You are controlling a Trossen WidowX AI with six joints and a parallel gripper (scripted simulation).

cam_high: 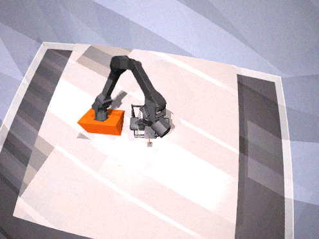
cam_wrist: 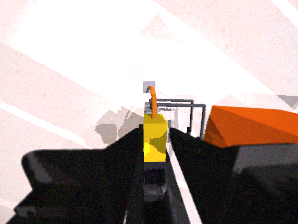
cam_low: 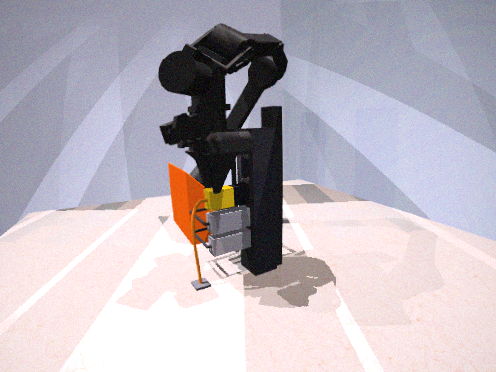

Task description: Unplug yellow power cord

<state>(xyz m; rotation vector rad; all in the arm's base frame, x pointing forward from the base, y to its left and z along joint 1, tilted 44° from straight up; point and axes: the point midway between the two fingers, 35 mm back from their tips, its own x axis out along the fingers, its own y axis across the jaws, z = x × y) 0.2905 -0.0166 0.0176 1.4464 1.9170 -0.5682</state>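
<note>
Right now my gripper tip is 3 cm to the right of the yellow plug and 1 cm past it. Also, from my gripper tip: dark anchor (17 cm below, 4 cm to the right, 1 cm ahead).
</note>
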